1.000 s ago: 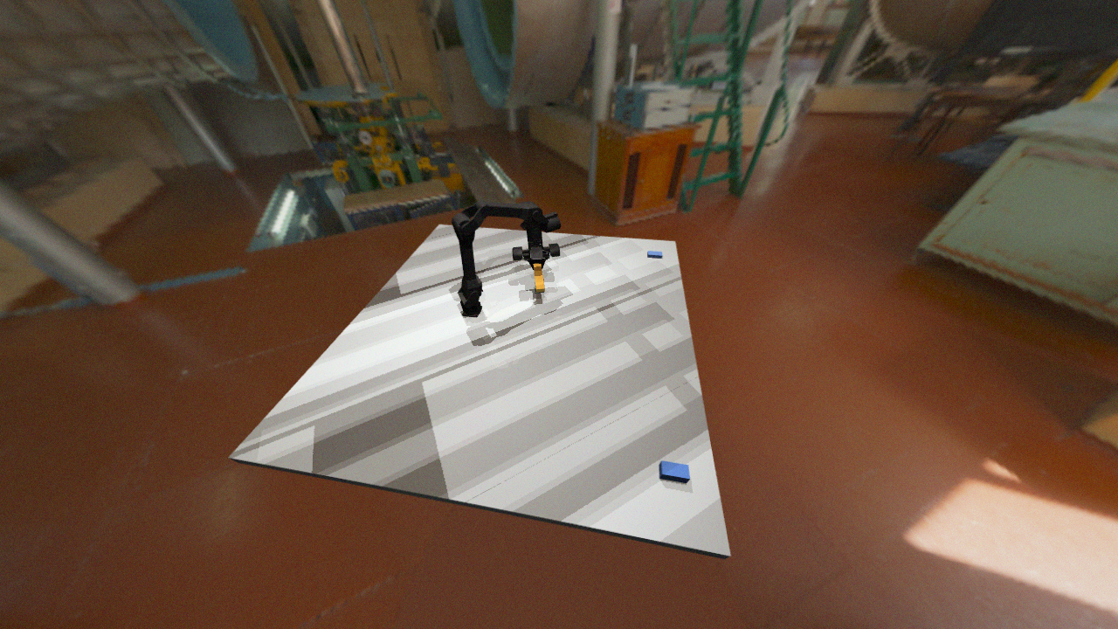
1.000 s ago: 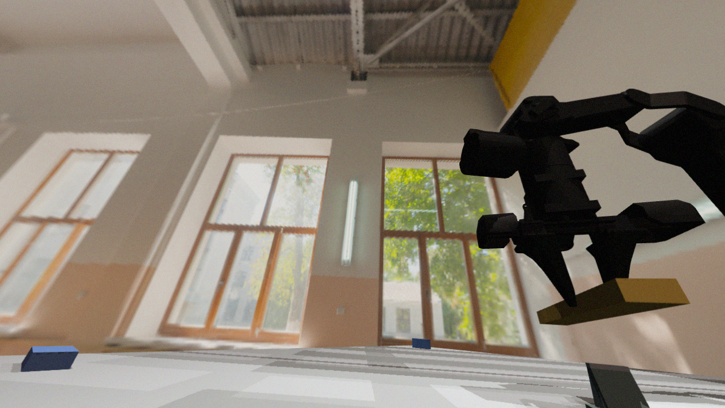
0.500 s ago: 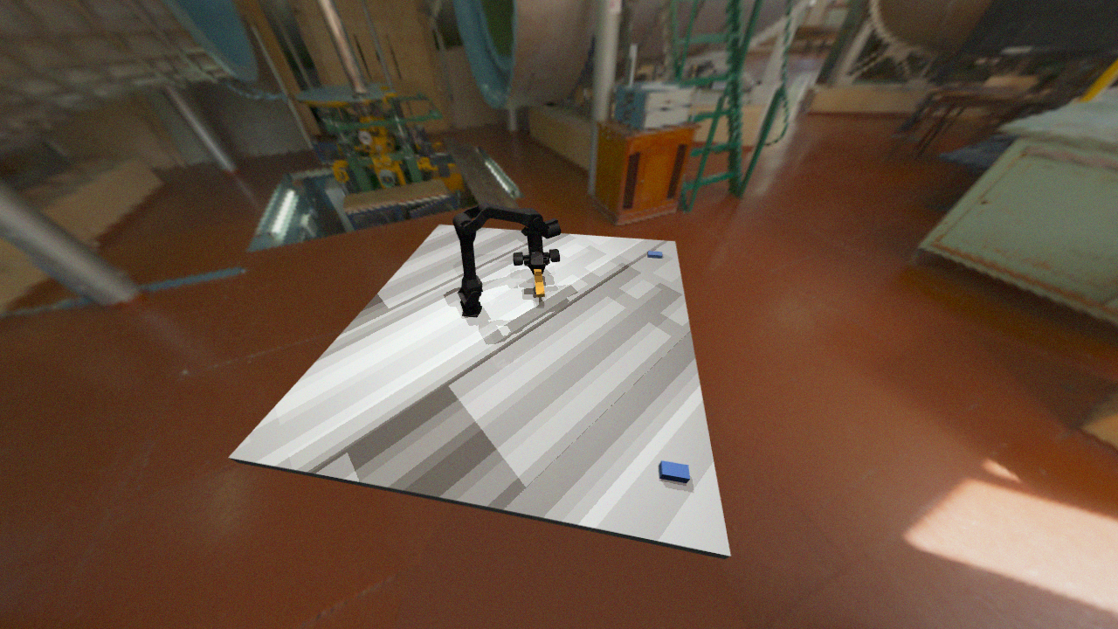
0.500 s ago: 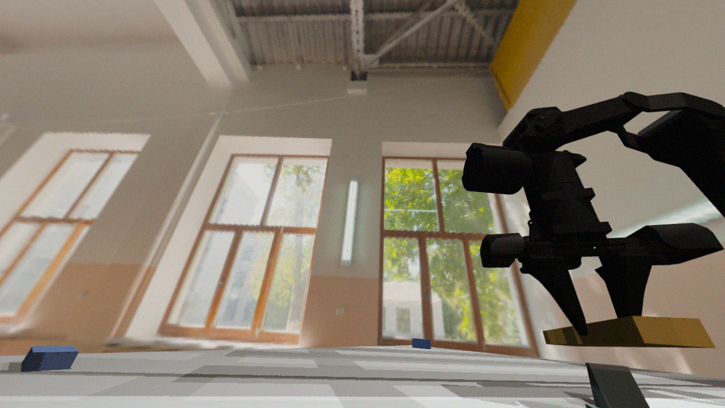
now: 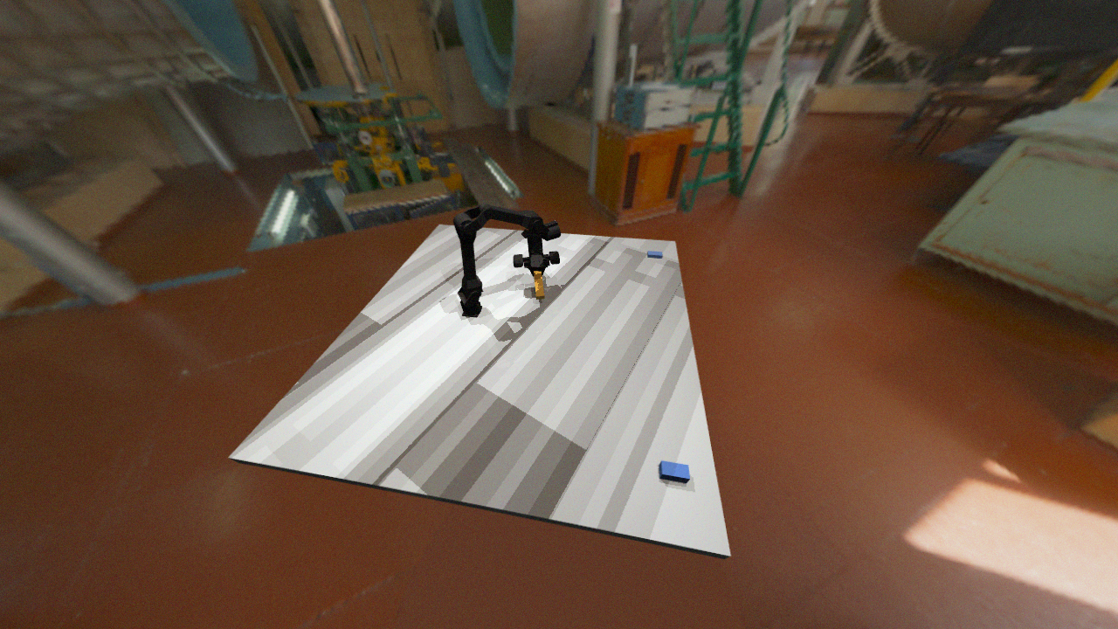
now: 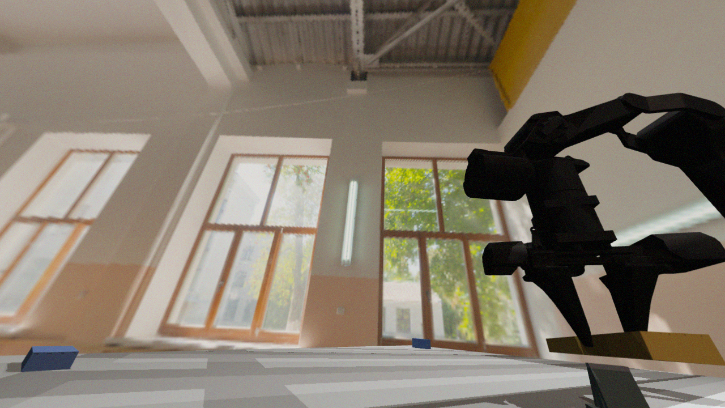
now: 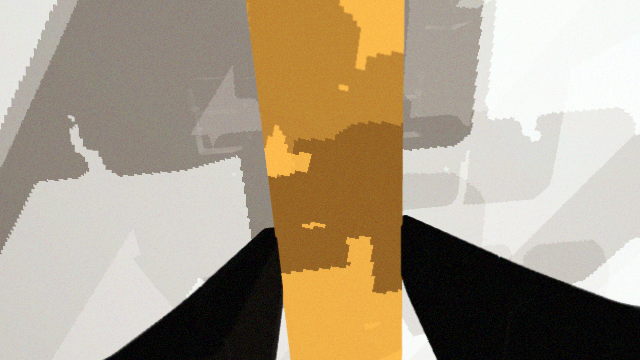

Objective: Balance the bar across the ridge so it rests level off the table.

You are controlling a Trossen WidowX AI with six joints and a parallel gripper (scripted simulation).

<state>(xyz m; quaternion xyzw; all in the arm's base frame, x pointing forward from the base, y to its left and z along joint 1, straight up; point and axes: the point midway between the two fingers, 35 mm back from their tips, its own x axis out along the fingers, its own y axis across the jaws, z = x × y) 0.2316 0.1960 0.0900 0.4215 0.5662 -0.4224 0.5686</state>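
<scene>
Right now my gripper tip is 10 mm short of the yellow bar and 30 mm to the left of it.
</scene>
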